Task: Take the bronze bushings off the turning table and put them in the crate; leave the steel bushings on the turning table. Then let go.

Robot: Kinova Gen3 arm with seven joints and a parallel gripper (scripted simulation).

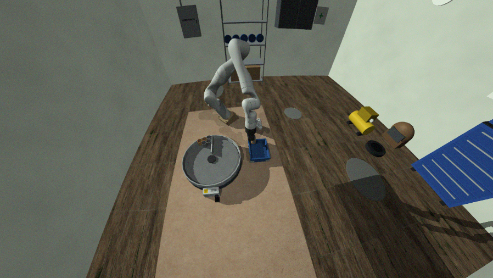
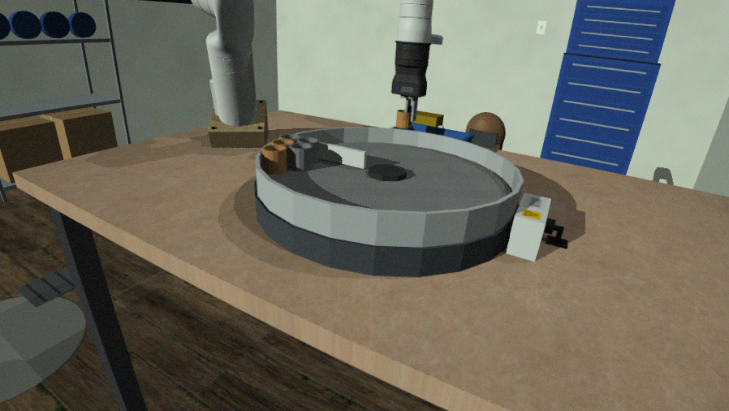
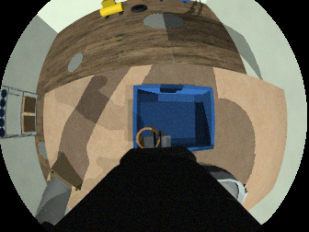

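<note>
Right now my hand is 70 mm above the blue crate, 50 mm short of it and 30 mm to the right of it. From my hand the other things lie so: grey turning table (330 mm to the right, 60 mm ahead, 40 mm below).
</note>
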